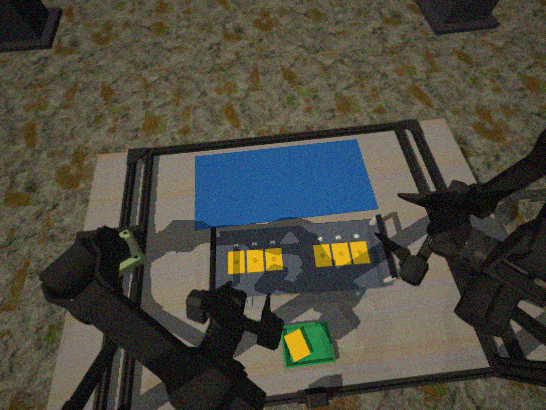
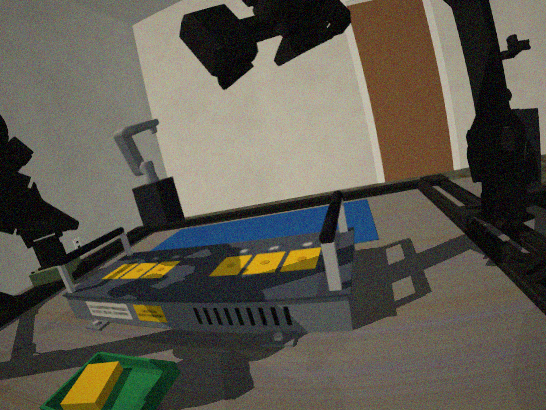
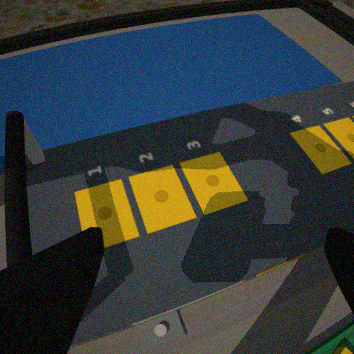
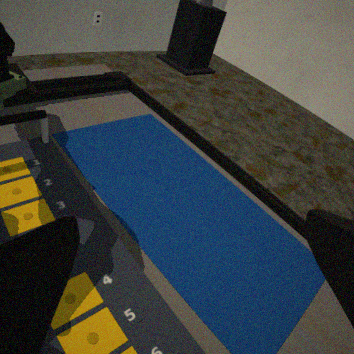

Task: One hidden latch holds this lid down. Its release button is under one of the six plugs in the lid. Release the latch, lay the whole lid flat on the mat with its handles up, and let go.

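Frame: origin at the left arm's base, x back, y left, z down, level; millimetres.
Seen in the pictures: left gripper, between the fingertips: (image 1: 249,288) (image 2: 72,227) (image 3: 215,239); right gripper, between the fingertips: (image 1: 386,214) (image 2: 251,74) (image 4: 193,225); left arm's base, origin of its link: (image 1: 115,253) (image 2: 54,263); right arm's base, origin of its link: (image 2: 504,217).
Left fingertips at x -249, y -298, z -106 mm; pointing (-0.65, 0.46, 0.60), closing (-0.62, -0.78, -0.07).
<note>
Pixels of each thing's top centre, then the offset from my left fingertips to it. "spot": a spot on its surface instead. Level surfaces: height alone.
- blue mat, height of its surface: dz +157 mm
- green tray, centre of its top: (image 2: 106,385) (image 1: 307,343) dx -48, dy -163, dz +142 mm
- loose yellow block, centre of its top: (image 2: 91,381) (image 1: 297,345) dx -26, dy -152, dz +142 mm
- small grey tab, a spot on its surface: (image 3: 172,322) (image 2: 102,323) spot: dx +18, dy +0, dz +155 mm
The grey lid (image 1: 300,240) (image 2: 195,275) (image 3: 150,280) (image 4: 150,300) is in front of the blue mat (image 1: 280,185) (image 2: 250,225) (image 3: 150,75) (image 4: 190,210). Black-barred handles (image 1: 213,257) (image 2: 332,220) stand upright at its two ends. Yellow plugs 1 to 3 (image 1: 255,260) (image 3: 161,195) and plugs 4 to 6 (image 1: 341,254) (image 4: 92,338) sit in their places. My left gripper (image 1: 249,290) (image 3: 215,239) is open and empty above the lid's front left part. My right gripper (image 1: 389,215) (image 4: 193,225) is open and empty above the lid's right end. No button shows.
A green tray (image 1: 310,365) (image 2: 172,369) with a loose yellow block (image 1: 297,345) (image 2: 92,387) lies in front of the lid. A small grey tab (image 2: 97,325) (image 3: 172,322) juts from the base's front. A green bracket (image 1: 132,255) is at the left frame rail.
</note>
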